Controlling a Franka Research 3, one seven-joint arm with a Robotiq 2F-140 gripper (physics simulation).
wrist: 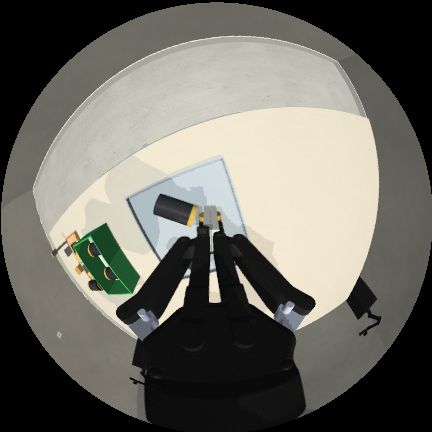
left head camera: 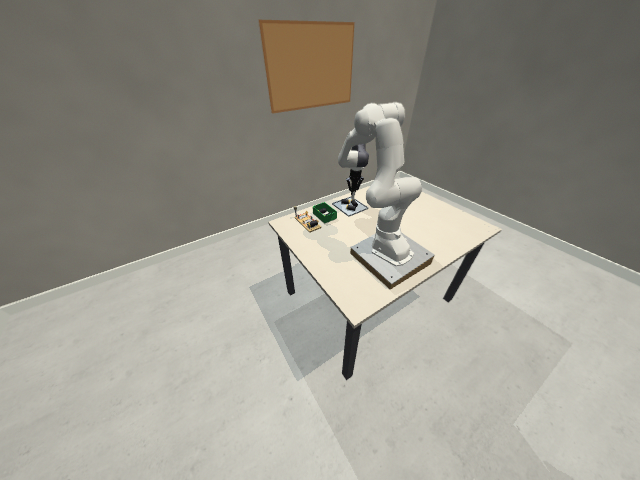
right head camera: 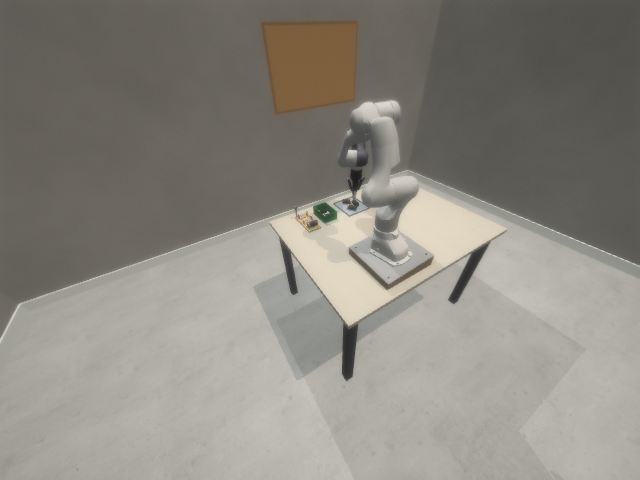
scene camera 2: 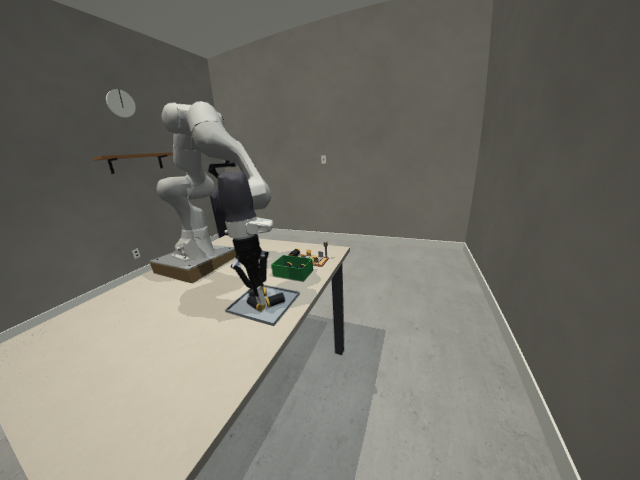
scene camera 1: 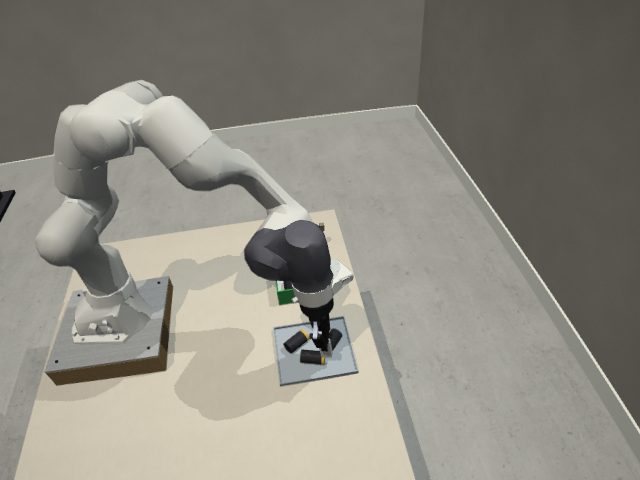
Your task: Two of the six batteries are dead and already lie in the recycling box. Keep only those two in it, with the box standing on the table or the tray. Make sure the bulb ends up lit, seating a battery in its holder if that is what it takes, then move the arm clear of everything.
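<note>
My gripper is shut with nothing between its fingers, low over the tray. Three black batteries with yellow ends lie on the tray. One battery is close to the fingertips, another battery is on the robot's side, and the third battery lies on the far side. In the wrist view the fingers hide most of one. The green box stands on the table with two batteries inside. The bulb looks dark.
The wooden circuit board with the bulb post stands beyond the box, near the table corner. A battery is at its near end; how it is seated is unclear. The robot's base plate stands at the opposite table side.
</note>
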